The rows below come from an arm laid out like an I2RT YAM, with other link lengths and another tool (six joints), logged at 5 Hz.
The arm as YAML. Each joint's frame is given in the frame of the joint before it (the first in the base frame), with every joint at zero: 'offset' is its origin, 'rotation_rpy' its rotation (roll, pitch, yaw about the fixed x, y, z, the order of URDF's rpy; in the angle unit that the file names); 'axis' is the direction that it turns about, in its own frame. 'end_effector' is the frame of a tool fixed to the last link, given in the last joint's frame.
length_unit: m
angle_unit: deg
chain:
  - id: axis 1
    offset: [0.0, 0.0, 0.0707]
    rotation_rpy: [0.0, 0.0, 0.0]
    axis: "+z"
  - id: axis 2
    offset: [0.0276, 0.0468, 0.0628]
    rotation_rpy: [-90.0, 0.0, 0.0]
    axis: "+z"
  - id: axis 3
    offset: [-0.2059, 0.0, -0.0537]
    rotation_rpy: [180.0, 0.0, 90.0]
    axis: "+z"
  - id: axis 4
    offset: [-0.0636, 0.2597, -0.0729]
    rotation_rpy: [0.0, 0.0, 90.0]
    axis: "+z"
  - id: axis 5
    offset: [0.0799, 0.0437, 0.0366]
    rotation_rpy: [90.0, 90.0, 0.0]
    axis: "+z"
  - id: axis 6
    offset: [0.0, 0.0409, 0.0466]
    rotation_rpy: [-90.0, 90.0, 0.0]
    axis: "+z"
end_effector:
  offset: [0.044, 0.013, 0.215]
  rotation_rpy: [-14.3, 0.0, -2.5]
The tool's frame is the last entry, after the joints.
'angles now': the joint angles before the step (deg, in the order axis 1, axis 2, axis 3, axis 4, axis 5, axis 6). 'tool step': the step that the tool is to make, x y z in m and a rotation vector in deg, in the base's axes. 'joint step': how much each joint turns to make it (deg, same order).
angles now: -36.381 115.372 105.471 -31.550 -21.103 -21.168
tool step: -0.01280 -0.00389 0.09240 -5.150 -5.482 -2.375
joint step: 0.001 -7.629 2.600 -2.491 2.427 0.786
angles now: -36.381 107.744 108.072 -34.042 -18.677 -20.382
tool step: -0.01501 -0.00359 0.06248 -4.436 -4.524 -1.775
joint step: -0.481 -5.378 0.436 0.436 1.552 -0.087
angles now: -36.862 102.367 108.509 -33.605 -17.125 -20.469
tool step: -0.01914 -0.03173 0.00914 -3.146 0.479 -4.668
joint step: -2.032 -1.071 -0.195 0.326 3.607 -1.333
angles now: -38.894 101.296 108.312 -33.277 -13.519 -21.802
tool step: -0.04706 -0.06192 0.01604 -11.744 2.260 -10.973
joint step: -2.842 -5.159 -7.717 7.607 11.650 -6.295
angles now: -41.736 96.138 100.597 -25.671 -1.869 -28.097
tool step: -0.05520 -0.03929 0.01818 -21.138 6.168 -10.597
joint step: -1.356 -9.313 -19.150 21.202 14.293 -16.568
